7 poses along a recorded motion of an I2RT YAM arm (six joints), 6.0 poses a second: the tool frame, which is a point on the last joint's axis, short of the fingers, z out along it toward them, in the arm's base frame.
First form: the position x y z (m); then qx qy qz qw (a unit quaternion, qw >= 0).
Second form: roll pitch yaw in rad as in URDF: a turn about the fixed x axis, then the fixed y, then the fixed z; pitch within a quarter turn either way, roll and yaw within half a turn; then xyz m. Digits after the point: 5 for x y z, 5 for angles.
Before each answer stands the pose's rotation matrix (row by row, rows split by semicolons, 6 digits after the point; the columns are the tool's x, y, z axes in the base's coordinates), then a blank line. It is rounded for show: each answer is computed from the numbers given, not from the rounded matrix.
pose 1, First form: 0.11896 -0.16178 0.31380 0.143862 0.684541 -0.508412 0.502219
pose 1, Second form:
-0.454159 0.707628 0.541297; -0.313710 0.441642 -0.840559; -0.833862 -0.551558 0.021414

-1.53199 0.98607 -2.53710 0.11896 -0.16178 0.31380
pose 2, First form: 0.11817 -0.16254 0.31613 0.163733 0.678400 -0.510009 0.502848
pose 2, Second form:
-0.440671 0.735067 0.515253; -0.290761 0.426165 -0.856646; -0.849274 -0.527314 0.025930

-1.52166 1.01461 -2.55835 0.11817 -0.16254 0.31613
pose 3, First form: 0.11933 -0.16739 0.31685 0.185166 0.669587 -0.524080 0.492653
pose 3, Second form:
-0.446013 0.764349 0.465664; -0.268410 0.382107 -0.884279; -0.853832 -0.519389 0.034734

-1.50402 1.02330 -2.59985 0.11933 -0.16739 0.31685
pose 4, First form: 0.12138 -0.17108 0.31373 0.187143 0.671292 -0.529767 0.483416
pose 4, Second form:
-0.462573 0.763451 0.450742; -0.260941 0.368649 -0.892193; -0.847311 -0.530321 0.028689

-1.51675 1.01090 -2.62798 0.12138 -0.17108 0.31373
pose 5, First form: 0.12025 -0.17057 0.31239 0.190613 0.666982 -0.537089 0.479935
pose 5, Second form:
-0.466658 0.769806 0.435464; -0.261265 0.350405 -0.899421; -0.844968 -0.533493 0.037604

-1.50043 1.00651 -2.63121 0.12025 -0.17057 0.31239
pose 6, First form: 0.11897 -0.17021 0.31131 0.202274 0.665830 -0.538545 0.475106
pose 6, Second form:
-0.466719 0.781092 0.414812; -0.242372 0.338110 -0.909361; -0.850546 -0.524955 0.031512

-1.51084 1.01702 -2.66262 0.11897 -0.17021 0.31131
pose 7, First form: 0.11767 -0.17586 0.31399 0.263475 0.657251 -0.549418 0.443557
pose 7, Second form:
-0.467677 0.833734 0.293540; -0.141058 0.257442 -0.955943; -0.872572 -0.488478 -0.002795

-1.57652 1.06044 -2.84866 0.11767 -0.17586 0.31399
